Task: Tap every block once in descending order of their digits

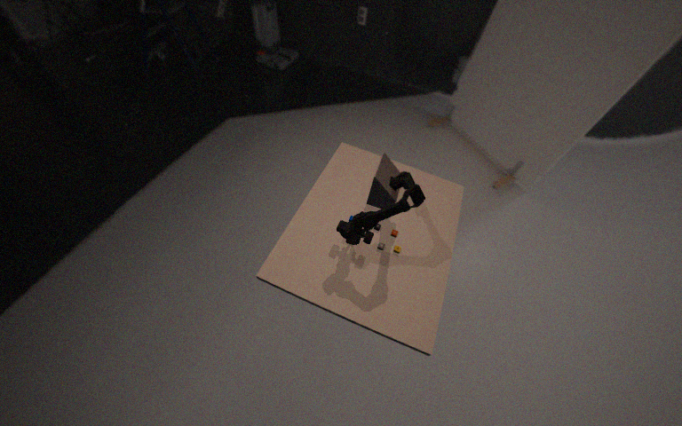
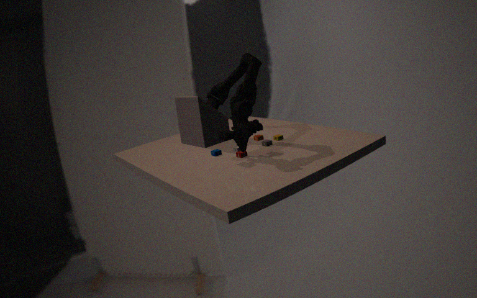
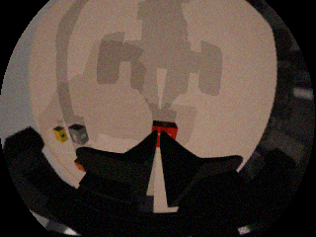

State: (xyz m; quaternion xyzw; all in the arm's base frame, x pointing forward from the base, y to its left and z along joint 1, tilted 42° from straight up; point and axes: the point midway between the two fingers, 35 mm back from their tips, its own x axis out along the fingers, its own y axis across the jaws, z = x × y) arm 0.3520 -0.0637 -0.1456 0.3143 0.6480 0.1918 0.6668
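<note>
Now: gripper tip 10 mm to the left of the red block, 10 mm past it and 10 mm above it. The rest, counted from my gripper tip: white block: 80 mm behind, 40 mm to the left, 10 mm below; grey block: 160 mm to the left, 10 mm below, 10 mm behind; blue block: 130 mm behind, 30 mm to the right, 10 mm below.
</note>
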